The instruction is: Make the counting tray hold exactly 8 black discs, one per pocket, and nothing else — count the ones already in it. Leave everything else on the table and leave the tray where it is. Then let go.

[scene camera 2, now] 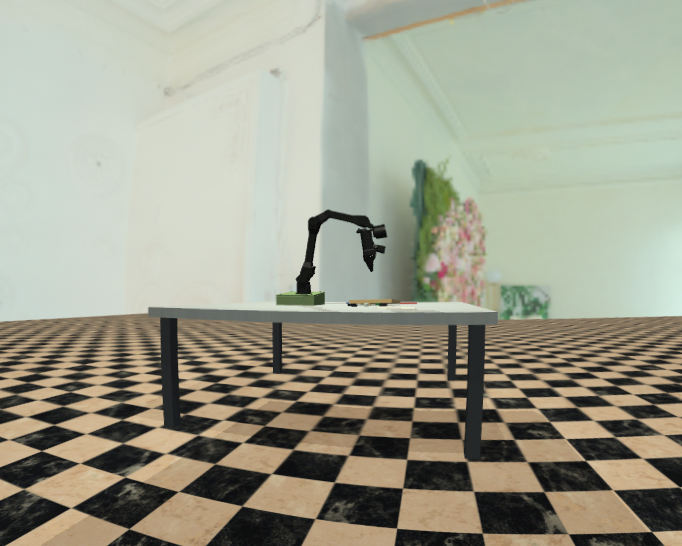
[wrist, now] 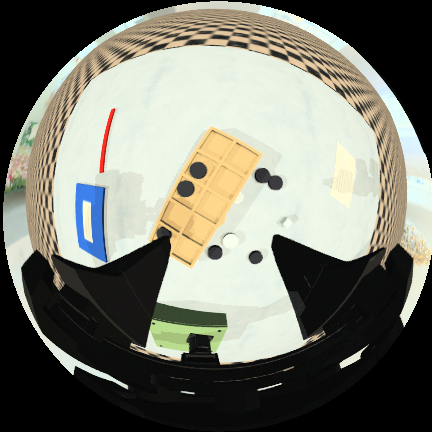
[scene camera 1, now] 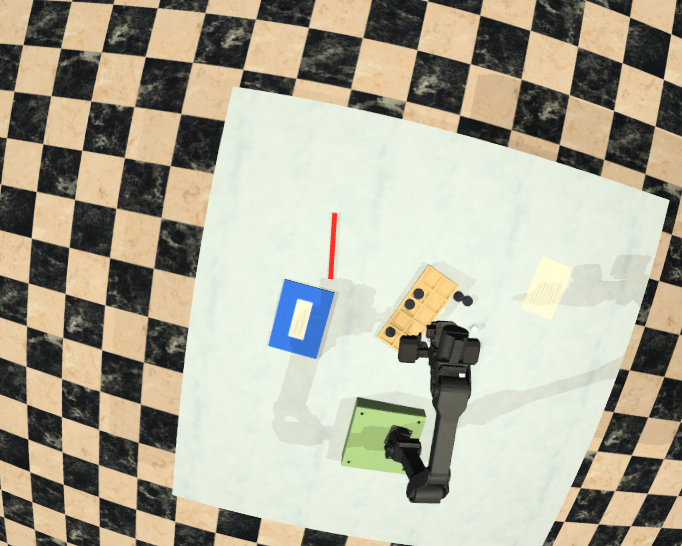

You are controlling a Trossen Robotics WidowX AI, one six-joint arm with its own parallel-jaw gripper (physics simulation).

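The tan counting tray (scene camera 1: pixel 419 313) (scene camera 2: pixel 372 301) (wrist: pixel 213 202) has two rows of pockets. In the wrist view, three black discs (scene camera 1: pixel 418 293) (wrist: pixel 198 170) sit in its left row, in the second, third and fifth pockets from the far end. The right-row pockets look empty. Two loose black discs (scene camera 1: pixel 467 300) (wrist: pixel 262 175) lie together right of the tray. Two more show nearer: one black disc (wrist: pixel 215 252) beside the tray's near end, another black disc (wrist: pixel 255 257) further right. My gripper (scene camera 2: pixel 371 269) (wrist: pixel 221 241) is open and empty, high above the table. Its right finger may hide more.
A white disc (wrist: pixel 230 240) lies beside the near tray edge; a small pale piece (wrist: pixel 240 198) touches its right side. A white cube (scene camera 1: pixel 474 328) (wrist: pixel 287 222) lies further right. Also present: blue box (scene camera 1: pixel 278 318) (wrist: pixel 97 240), red stick (scene camera 1: pixel 332 245) (wrist: pixel 105 141), paper sheet (scene camera 1: pixel 547 287) (wrist: pixel 344 175), green base (scene camera 1: pixel 364 443).
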